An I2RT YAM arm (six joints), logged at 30 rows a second.
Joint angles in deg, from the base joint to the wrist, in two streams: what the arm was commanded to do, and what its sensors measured. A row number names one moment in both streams.
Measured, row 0: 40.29, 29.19, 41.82, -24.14, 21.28, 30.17
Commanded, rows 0 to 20: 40.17, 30.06, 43.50, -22.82, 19.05, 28.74; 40.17, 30.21, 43.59, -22.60, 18.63, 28.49; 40.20, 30.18, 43.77, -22.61, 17.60, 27.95; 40.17, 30.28, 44.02, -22.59, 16.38, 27.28; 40.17, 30.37, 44.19, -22.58, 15.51, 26.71; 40.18, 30.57, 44.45, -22.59, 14.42, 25.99; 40.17, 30.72, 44.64, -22.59, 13.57, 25.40; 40.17, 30.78, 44.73, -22.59, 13.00, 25.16; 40.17, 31.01, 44.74, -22.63, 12.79, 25.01; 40.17, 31.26, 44.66, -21.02, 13.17, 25.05; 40.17, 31.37, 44.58, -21.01, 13.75, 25.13; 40.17, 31.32, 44.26, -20.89, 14.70, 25.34; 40.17, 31.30, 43.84, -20.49, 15.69, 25.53; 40.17, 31.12, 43.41, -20.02, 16.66, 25.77; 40.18, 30.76, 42.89, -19.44, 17.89, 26.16; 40.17, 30.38, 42.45, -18.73, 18.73, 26.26; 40.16, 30.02, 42.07, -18.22, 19.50, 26.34; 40.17, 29.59, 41.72, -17.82, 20.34, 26.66; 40.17, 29.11, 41.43, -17.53, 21.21, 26.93; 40.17, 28.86, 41.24, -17.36, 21.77, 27.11; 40.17, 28.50, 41.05, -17.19, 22.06, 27.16
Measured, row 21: 40.29, 29.52, 41.95, -19.42, 18.94, 26.72
